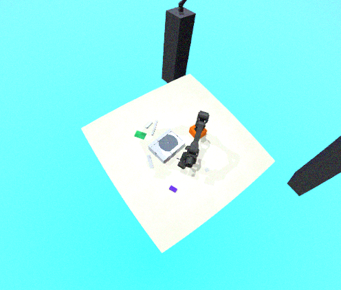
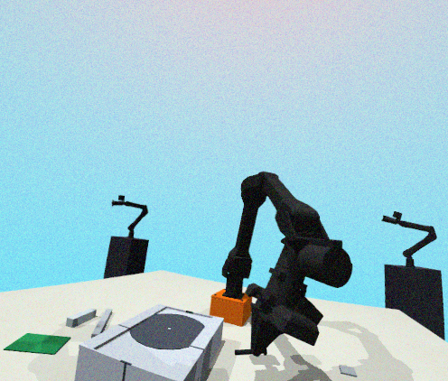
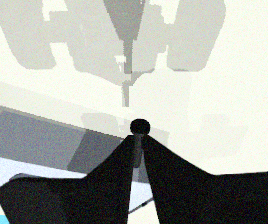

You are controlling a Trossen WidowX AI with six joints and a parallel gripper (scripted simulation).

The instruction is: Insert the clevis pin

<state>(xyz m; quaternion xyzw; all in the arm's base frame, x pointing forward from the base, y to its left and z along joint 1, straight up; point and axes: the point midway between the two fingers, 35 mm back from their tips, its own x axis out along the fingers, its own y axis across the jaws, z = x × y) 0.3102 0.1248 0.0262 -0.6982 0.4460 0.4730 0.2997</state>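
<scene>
Now: the dark aluminium disc 180 mm to the right of my gripper tip, 30 mm behind it and 10 mm below it. Round my gripper tip: purple patch (190 mm ahead, 130 mm to the left, 60 mm below); then steel tray (180 mm to the right, 20 mm below, 10 mm behind); then dark clevis pin (10 mm to the right).
</scene>
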